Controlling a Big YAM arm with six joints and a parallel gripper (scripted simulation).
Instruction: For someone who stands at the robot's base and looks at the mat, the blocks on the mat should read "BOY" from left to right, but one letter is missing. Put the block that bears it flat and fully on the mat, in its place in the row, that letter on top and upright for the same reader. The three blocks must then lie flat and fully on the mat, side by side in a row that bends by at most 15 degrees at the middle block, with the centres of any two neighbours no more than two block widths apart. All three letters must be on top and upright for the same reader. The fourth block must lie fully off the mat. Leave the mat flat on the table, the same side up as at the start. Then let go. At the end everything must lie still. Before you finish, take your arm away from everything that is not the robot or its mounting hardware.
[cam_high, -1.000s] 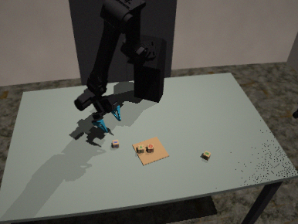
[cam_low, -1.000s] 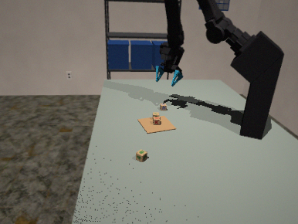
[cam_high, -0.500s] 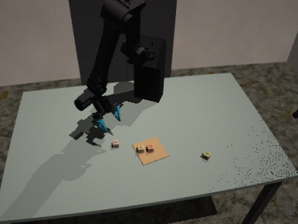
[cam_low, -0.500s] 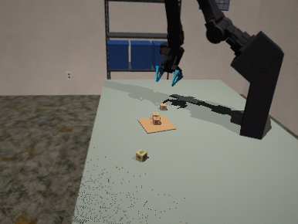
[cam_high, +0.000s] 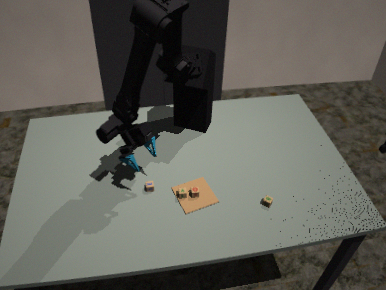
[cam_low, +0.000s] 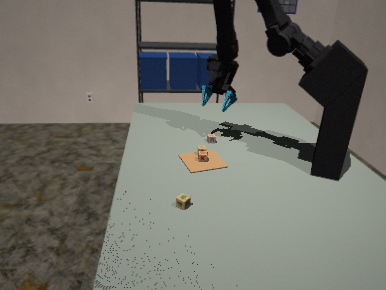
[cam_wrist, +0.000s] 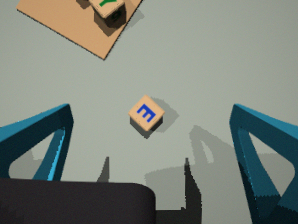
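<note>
Now: hand 170 mm short of the wooden block, 440 mm to the right of it and 140 mm above it. Round my hand: orange mat: 70 mm ahead, 170 mm to the left, 150 mm below.
</note>
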